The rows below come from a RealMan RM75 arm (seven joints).
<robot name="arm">
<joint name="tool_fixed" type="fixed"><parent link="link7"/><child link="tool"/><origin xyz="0 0 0" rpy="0 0 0"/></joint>
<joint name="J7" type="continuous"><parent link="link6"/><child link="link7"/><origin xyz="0 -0.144 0" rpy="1.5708 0 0"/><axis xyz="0 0 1"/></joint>
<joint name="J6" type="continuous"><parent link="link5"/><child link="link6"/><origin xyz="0 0 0" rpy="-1.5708 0 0"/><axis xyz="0 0 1"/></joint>
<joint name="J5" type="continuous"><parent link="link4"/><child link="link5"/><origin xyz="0 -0.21 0" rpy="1.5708 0 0"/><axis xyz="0 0 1"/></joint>
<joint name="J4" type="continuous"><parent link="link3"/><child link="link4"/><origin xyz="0 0 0" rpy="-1.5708 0 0"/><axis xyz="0 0 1"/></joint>
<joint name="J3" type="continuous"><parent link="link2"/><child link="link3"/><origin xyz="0 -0.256 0" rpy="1.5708 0 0"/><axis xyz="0 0 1"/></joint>
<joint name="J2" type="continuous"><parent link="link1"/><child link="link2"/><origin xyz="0 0 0" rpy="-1.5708 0 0"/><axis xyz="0 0 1"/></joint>
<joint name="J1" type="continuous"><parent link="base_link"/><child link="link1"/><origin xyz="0 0 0.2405" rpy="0 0 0"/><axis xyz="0 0 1"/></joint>
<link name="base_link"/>
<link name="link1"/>
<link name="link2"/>
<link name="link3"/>
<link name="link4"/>
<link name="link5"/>
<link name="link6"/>
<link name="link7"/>
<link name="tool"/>
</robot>
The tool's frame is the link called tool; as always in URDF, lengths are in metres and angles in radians. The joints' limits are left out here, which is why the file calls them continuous.
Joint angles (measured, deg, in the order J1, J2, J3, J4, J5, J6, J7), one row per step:
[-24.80 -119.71 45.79 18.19 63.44 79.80 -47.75]
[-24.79 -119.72 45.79 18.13 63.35 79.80 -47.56]
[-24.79 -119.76 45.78 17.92 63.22 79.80 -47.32]
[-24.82 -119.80 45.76 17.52 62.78 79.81 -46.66]
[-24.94 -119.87 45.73 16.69 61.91 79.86 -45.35]
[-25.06 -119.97 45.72 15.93 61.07 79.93 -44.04]
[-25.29 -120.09 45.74 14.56 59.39 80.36 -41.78]
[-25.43 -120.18 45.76 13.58 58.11 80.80 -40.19]
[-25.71 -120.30 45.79 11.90 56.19 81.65 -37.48]
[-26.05 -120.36 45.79 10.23 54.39 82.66 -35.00]
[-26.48 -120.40 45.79 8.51 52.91 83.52 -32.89]
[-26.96 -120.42 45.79 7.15 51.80 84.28 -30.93]
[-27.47 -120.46 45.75 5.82 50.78 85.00 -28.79]
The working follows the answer.
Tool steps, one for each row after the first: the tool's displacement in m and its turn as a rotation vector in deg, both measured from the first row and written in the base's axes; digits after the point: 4 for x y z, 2 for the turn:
[-0.0001 -0.0001 -0.0001 0.12 0.06 0.02]
[-0.0004 -0.0005 -0.0007 0.21 0.04 0.13]
[-0.0009 -0.0008 -0.0012 0.63 0.08 0.29]
[-0.0015 -0.0013 -0.0024 1.43 0.16 0.57]
[-0.0019 -0.0017 -0.0036 2.23 0.27 0.79]
[-0.0021 -0.0026 -0.0049 3.77 0.30 1.02]
[-0.0022 -0.0035 -0.0055 4.93 0.24 1.16]
[-0.0021 -0.0052 -0.0069 6.77 0.31 1.29]
[-0.0017 -0.0067 -0.0078 8.53 0.32 1.32]
[-0.0011 -0.0080 -0.0095 9.82 0.28 1.47]
[0.0003 -0.0085 -0.0108 10.98 0.52 1.34]
[0.0018 -0.0089 -0.0122 12.20 0.98 1.19]

Tool pose at each row, in the base's axes (x y z in m, rotation vector in deg; rounded; the steps above come from the unrounded poses):
[-0.2864 0.3353 0.0146 -111.39 -29.73 -63.52]
[-0.2866 0.3352 0.0145 -111.30 -29.63 -63.45]
[-0.2868 0.3348 0.0139 -111.17 -29.69 -63.41]
[-0.2873 0.3345 0.0134 -110.75 -29.55 -63.29]
[-0.2880 0.3341 0.0122 -109.96 -29.24 -63.09]
[-0.2883 0.3336 0.0110 -109.23 -28.87 -62.88]
[-0.2886 0.3327 0.0097 -107.81 -28.07 -62.79]
[-0.2887 0.3318 0.0091 -106.71 -27.50 -62.82]
[-0.2886 0.3302 0.0077 -105.10 -26.40 -62.74]
[-0.2881 0.3286 0.0068 -103.57 -25.32 -62.78]
[-0.2875 0.3273 0.0051 -102.37 -24.66 -62.77]
[-0.2862 0.3268 0.0038 -101.53 -23.69 -62.63]
[-0.2846 0.3265 0.0024 -100.73 -22.56 -62.30]

